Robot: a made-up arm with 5 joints.
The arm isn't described. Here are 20 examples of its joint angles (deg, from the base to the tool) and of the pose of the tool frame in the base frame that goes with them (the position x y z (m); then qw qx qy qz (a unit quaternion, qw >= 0)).
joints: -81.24 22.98 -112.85 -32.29 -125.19
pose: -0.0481 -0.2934 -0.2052 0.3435 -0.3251 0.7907 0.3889
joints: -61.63 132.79 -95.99 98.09 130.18
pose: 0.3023 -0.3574 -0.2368 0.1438 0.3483 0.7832 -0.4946
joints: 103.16 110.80 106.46 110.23 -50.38
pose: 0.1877 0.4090 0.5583 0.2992 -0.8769 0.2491 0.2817
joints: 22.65 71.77 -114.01 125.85 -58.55
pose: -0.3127 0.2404 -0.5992 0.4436 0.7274 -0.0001 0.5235
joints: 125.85 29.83 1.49 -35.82 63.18
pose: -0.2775 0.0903 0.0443 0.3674 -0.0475 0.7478 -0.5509
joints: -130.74 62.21 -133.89 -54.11 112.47
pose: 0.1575 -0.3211 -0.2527 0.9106 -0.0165 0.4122 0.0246
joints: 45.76 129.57 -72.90 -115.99 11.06
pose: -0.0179 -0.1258 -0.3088 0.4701 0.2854 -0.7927 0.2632
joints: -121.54 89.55 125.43 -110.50 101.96
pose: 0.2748 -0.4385 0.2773 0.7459 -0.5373 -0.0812 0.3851
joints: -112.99 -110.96 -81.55 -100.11 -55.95
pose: 0.2627 0.0250 0.0154 0.2285 0.0328 -0.5326 -0.8143
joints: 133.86 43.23 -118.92 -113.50 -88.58
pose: 0.3140 0.1047 -0.0681 0.0300 0.3379 0.7495 -0.5684
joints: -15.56 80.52 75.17 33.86 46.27
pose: -0.1681 -0.3716 0.3334 0.2453 -0.6973 -0.4913 -0.4607
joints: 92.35 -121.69 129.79 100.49 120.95
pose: 0.2249 0.4898 -0.2680 0.2071 -0.0016 0.9609 -0.1835
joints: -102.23 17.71 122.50 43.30 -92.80
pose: 0.6483 -0.2939 -0.1754 0.5943 0.6100 -0.4714 0.2293
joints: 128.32 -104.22 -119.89 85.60 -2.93
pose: 0.1501 0.2902 0.4730 0.0145 -0.3551 -0.8885 0.2903
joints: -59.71 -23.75 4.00 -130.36 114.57
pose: 0.3702 0.1159 -0.0770 0.1444 0.4073 -0.1541 -0.8885
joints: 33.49 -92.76 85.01 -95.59 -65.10
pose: -0.2818 -0.0338 -0.3125 0.4687 -0.7415 -0.4440 0.1829
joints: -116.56 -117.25 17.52 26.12 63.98
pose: -0.1764 -0.0076 -0.2773 0.6492 0.0825 0.4202 0.6286
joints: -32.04 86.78 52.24 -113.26 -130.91
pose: 0.0178 0.0527 0.2137 0.4814 0.6359 -0.3078 -0.5187
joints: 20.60 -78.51 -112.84 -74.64 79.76
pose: -0.2025 -0.0287 0.2629 0.5085 -0.6067 -0.4868 0.3692
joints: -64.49 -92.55 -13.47 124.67 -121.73
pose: 0.2223 0.3261 0.0561 0.3452 -0.7936 0.4896 -0.1065
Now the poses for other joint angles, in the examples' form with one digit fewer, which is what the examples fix.
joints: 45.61 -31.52 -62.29 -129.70 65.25
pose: 0.177 -0.058 0.149 0.477 -0.375 0.537 0.586
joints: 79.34 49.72 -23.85 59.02 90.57
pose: -0.164 -0.225 -0.132 0.297 -0.918 0.093 -0.245
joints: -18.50 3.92 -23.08 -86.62 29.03
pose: 0.196 -0.133 0.024 0.590 -0.430 0.563 0.388
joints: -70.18 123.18 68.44 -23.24 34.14
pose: -0.124 -0.227 0.269 0.514 -0.478 -0.663 -0.262
